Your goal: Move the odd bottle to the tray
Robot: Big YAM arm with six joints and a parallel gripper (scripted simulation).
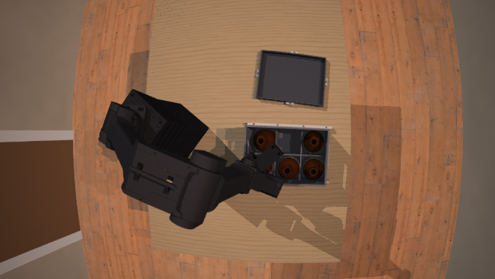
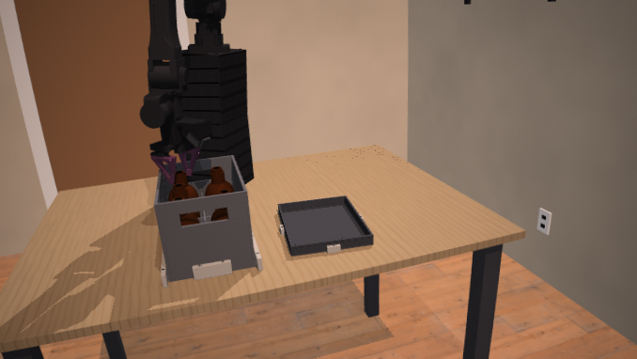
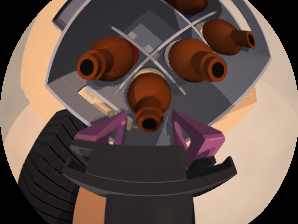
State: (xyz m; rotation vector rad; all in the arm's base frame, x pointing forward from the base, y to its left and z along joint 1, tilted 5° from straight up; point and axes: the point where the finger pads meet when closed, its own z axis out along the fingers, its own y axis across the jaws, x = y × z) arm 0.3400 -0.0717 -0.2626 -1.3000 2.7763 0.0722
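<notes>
Right now the grey crate is 9 cm ahead of my hand, 5 cm to the left of it and 7 cm below it. From my hand the other things lie so: dark tray: 6 cm ahead, 33 cm to the left, 14 cm below.
</notes>
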